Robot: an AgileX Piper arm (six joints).
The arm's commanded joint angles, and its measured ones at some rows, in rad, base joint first. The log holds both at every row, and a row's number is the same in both.
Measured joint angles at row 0:
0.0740 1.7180 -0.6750 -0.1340 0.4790 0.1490
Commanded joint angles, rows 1 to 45:
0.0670 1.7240 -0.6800 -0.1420 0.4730 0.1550
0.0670 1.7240 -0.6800 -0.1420 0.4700 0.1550
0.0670 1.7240 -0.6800 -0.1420 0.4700 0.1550
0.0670 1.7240 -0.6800 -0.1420 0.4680 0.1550
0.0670 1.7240 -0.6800 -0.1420 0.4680 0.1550
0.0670 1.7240 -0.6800 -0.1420 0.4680 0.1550
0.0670 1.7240 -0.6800 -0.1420 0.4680 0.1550
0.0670 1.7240 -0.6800 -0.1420 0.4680 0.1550
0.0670 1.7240 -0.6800 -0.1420 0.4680 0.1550
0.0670 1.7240 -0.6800 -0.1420 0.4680 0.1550
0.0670 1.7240 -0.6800 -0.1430 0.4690 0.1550
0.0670 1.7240 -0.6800 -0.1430 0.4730 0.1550
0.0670 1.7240 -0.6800 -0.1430 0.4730 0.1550
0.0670 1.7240 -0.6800 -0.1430 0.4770 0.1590
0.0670 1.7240 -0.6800 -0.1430 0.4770 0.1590
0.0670 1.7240 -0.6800 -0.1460 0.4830 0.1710
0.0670 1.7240 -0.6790 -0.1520 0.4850 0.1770
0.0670 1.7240 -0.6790 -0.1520 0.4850 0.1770
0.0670 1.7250 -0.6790 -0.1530 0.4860 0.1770
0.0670 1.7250 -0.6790 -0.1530 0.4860 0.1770
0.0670 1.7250 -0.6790 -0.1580 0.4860 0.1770
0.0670 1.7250 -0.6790 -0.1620 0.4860 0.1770
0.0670 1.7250 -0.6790 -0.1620 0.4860 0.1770
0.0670 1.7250 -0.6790 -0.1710 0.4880 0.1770
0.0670 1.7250 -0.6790 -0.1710 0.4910 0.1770
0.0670 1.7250 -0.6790 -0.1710 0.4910 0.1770
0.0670 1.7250 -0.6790 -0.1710 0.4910 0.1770
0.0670 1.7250 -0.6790 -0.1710 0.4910 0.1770
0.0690 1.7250 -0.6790 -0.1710 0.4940 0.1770
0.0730 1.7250 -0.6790 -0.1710 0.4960 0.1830
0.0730 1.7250 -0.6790 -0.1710 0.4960 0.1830
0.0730 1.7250 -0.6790 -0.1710 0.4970 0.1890
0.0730 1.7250 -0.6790 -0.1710 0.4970 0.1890
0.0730 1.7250 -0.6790 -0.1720 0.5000 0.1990
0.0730 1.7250 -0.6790 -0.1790 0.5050 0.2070
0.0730 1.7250 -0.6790 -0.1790 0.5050 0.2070
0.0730 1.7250 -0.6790 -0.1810 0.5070 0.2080
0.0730 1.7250 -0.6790 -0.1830 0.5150 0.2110
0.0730 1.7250 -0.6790 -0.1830 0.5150 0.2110
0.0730 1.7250 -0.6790 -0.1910 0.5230 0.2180
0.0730 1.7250 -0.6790 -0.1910 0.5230 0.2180
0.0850 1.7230 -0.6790 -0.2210 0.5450 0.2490
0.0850 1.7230 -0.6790 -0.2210 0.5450 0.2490
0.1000 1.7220 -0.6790 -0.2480 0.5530 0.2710
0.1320 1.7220 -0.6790 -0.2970 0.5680 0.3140
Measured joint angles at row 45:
0.0990 1.7190 -0.6840 -0.2280 0.5340 0.2600
